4 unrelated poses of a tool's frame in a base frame.
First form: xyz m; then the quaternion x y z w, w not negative.
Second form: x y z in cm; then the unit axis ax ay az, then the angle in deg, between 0 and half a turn. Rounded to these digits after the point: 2 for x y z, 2 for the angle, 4 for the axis.
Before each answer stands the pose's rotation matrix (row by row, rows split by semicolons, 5 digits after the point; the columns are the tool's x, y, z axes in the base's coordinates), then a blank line. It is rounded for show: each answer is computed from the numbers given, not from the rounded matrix.
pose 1, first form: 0.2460, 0.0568, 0.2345, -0.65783, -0.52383, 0.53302, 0.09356
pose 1, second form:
-0.11701 0.58944 -0.79929; 0.78892 -0.43370 -0.43533; -0.60325 -0.68152 -0.41427

24.60, 5.68, 23.45, -0.6607, -0.5261, 0.5354, 169.26
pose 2, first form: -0.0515, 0.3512, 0.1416, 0.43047, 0.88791, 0.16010, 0.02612
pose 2, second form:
-0.62803 0.75607 0.18422; 0.77280 0.57813 0.26182; 0.09145 0.30680 -0.94737

-5.15, 35.12, 14.16, 0.4306, 0.8882, 0.1602, 177.01
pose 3, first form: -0.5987, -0.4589, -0.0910, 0.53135, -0.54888, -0.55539, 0.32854
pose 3, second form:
-0.21946 -0.21836 -0.95087; -0.94823 -0.18158 0.26055; -0.22956 0.95883 -0.16721

-59.87, -45.89, -9.10, 0.5626, -0.5811, -0.5880, 141.64
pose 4, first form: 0.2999, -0.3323, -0.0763, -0.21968, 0.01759, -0.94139, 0.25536
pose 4, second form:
-0.77306 0.47306 0.42260; -0.48852 -0.86896 0.07908; 0.40463 -0.14531 0.90286

29.99, -33.23, -7.63, -0.2272, 0.0182, -0.9737, 150.41
